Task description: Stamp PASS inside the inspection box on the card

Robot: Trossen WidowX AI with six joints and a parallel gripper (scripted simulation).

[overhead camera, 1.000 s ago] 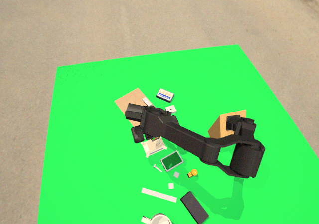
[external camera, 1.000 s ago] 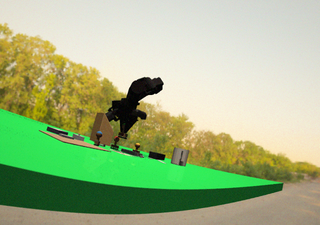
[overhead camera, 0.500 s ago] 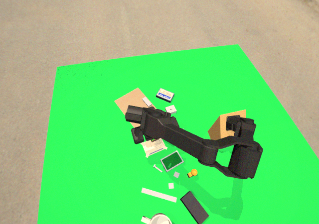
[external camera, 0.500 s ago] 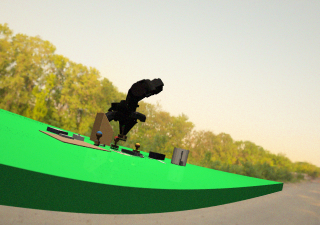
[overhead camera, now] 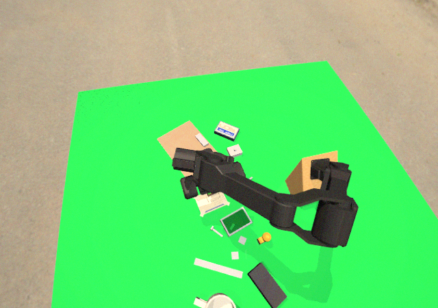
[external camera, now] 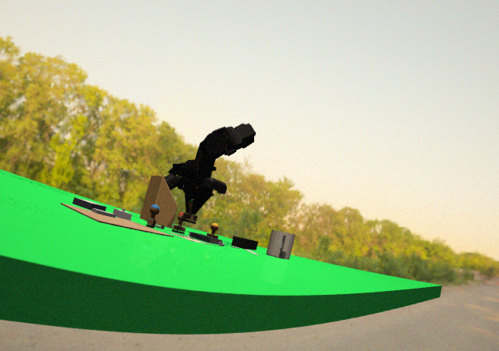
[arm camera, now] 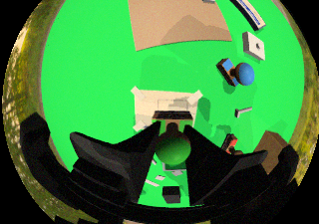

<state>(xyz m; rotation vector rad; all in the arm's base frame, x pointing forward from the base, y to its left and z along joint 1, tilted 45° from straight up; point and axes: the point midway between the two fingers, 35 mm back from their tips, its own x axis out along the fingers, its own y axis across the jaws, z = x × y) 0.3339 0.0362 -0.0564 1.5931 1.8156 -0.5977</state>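
The card lies 70 mm below my gripper tip, 20 mm to the left of it and 10 mm ahead of it. From my gripper tip the other things lie so: blue-knobbed stamp (80 mm to the right, 70 mm behind, 50 mm below); green-knobbed stamp (right at my gripper tip); ink pad (100 mm to the left, 60 mm below, 60 mm behind).
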